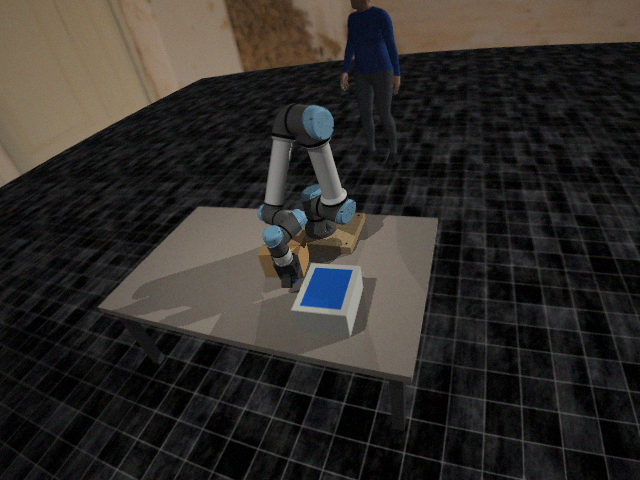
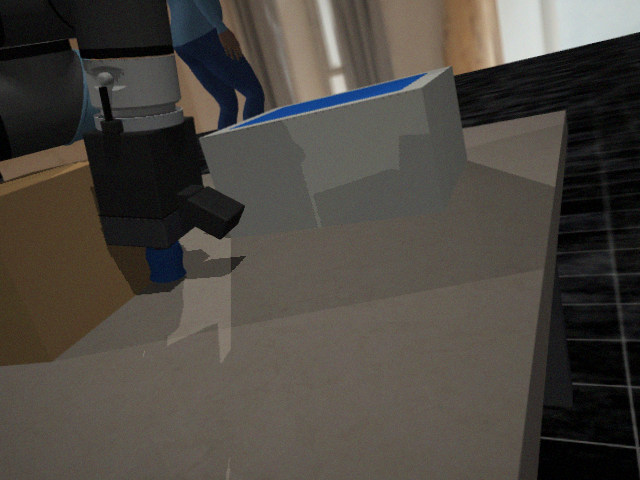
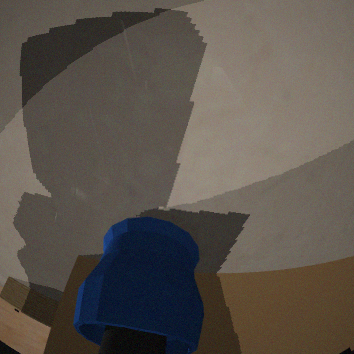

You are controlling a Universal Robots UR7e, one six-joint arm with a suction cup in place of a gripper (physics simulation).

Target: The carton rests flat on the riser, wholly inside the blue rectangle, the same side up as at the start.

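Frame: origin at the arm's base, x left, y up, z ahead, level; centimetres.
Seen in the pictures: hand, tool point: [image 1: 294,279] [image 2: 168,274] [image 3: 149,256]; arm's base, link origin: [image 1: 320,229].
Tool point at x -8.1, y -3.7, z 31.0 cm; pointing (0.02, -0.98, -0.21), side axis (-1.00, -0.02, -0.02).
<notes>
Pixels of each thing's top centre, then the offset from my tool point to it. "pt": a spot on its surface instead. Level surfaces: height alone.
- brown carton, top centre: [image 2: 9,185] [image 1: 281,245] dx -4.7, dy +12.5, dz -8.8 cm
- table, surface height: dy -0.5 cm
- riser, top centre: [image 2: 331,100] [image 1: 327,287] dx +18.6, dy +11.5, dz +16.2 cm
- pale grey block with the blue rectangle, surface spot: [image 2: 330,100] [image 1: 327,286] pt dx +18.7, dy +11.5, dz +16.0 cm
The brown carton [image 1: 268,264] [image 2: 46,258] [image 3: 288,309] rests on the table [image 1: 207,269] [image 2: 361,361], left of the riser. The riser [image 1: 352,305] [image 2: 335,154] is a pale grey block with the blue rectangle [image 1: 327,288] [image 2: 330,100] on its top, and nothing lies on it. My blue suction cup [image 1: 290,282] [image 2: 165,263] [image 3: 147,281] points down, low at the table between carton and riser. It sits below the carton's top, next to the carton's shaded side face. I see nothing carried on the cup.
The arm's base stands on a wooden block [image 1: 343,237] at the back of the table. A person [image 1: 371,62] [image 2: 222,56] in blue stands on the dark floor behind the table. The table's right edge [image 2: 548,258] is close beyond the riser.
</notes>
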